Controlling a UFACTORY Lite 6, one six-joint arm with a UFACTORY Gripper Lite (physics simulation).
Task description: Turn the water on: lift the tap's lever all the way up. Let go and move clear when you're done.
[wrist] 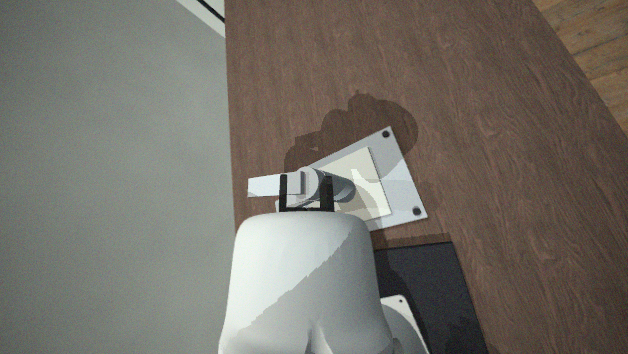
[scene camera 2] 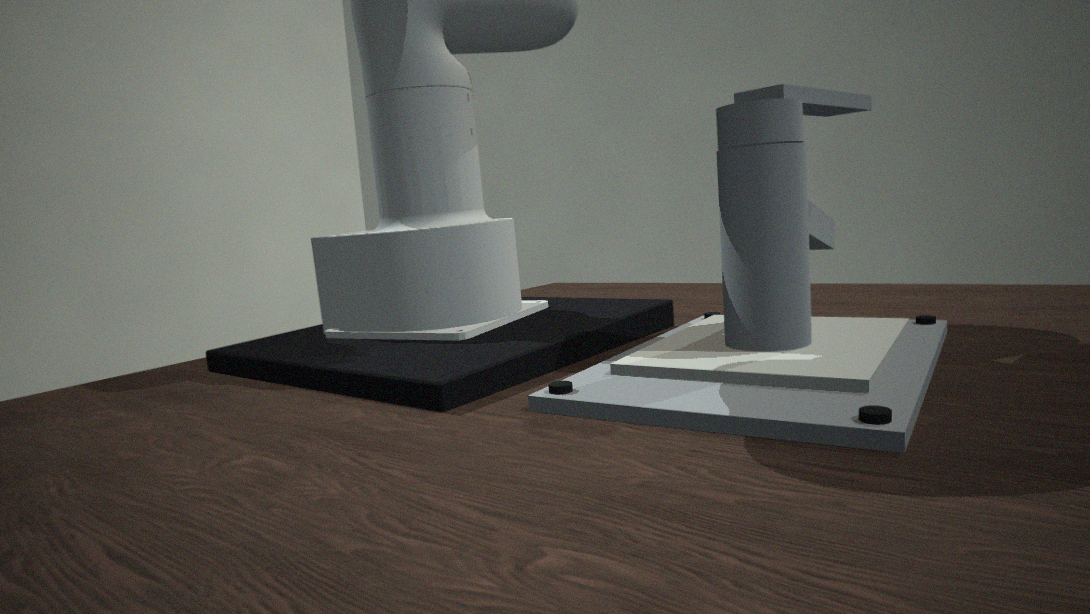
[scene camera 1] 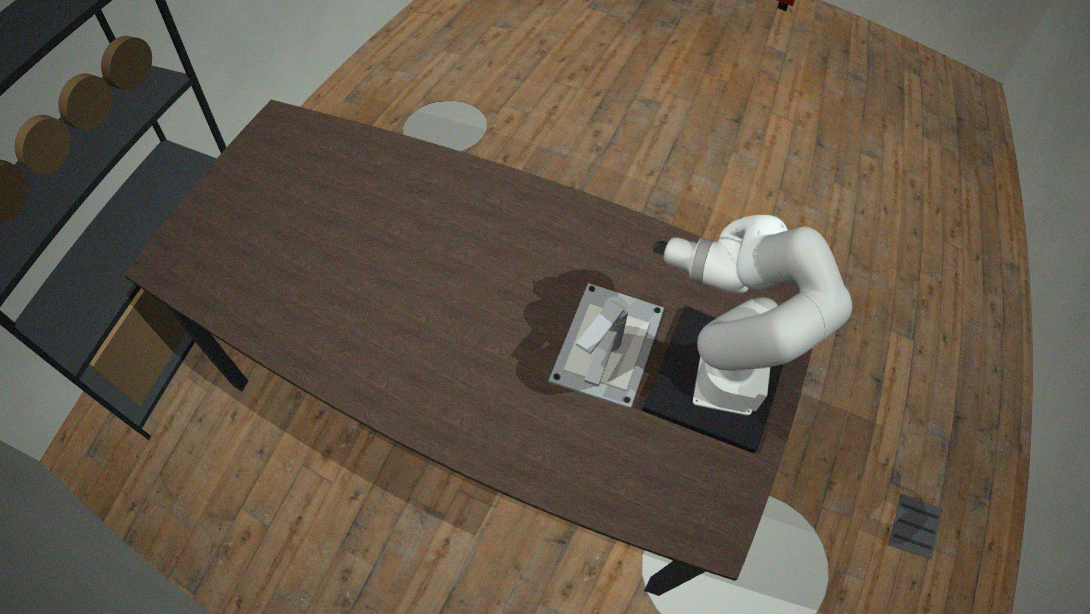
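Seen in the pictures: hand at its tool point: (wrist: 304, 195) (scene camera 1: 661, 247); arm's base at its link origin: (scene camera 2: 444, 321) (scene camera 1: 724, 381).
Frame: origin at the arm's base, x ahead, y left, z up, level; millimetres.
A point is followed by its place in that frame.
Observation:
The tap's grey cylindrical body (scene camera 2: 766, 244) {x 258, y -60, z 53 mm} (wrist: 344, 187) {x 243, y -59, z 48 mm} stands upright on the plate. Its flat lever (scene camera 1: 600, 327) {x 272, y 18, z 138 mm} (scene camera 2: 837, 101) {x 289, y 15, z 131 mm} (wrist: 265, 186) {x 276, y 26, z 137 mm} sticks out from the top and looks about level in scene camera 2. The spout (scene camera 2: 821, 228) {x 275, y 43, z 55 mm} (scene camera 1: 595, 371) {x 264, y 68, z 62 mm} comes out lower down. My gripper (scene camera 1: 659, 247) (wrist: 305, 178) {x 195, y -105, z 245 mm} has its black fingers drawn together and looks shut, with nothing seen held. It is apart from the lever, off to one side in scene camera 1; in the wrist view its fingers overlap the lever's root and the tap's top. It does not show in scene camera 2.
The pale base plate (scene camera 1: 591, 388) {x 265, y 70, z -10 mm} (scene camera 2: 808, 415) {x 288, y -151, z -11 mm} (wrist: 407, 175) {x 228, y -150, z -11 mm} with black corner knobs lies on the brown table (scene camera 1: 381, 266) {x 777, y -100, z -19 mm} (scene camera 2: 381, 518) {x 167, y -271, z -19 mm} (wrist: 480, 125) {x 251, y -274, z -19 mm}. The arm stands on a black slab (scene camera 1: 667, 388) {x 118, y 41, z 1 mm} (scene camera 2: 366, 366) {x 41, y -136, z -3 mm} (wrist: 425, 270) {x 86, y -109, z -2 mm} beside it. A dark shelf unit stands at the table's far end.

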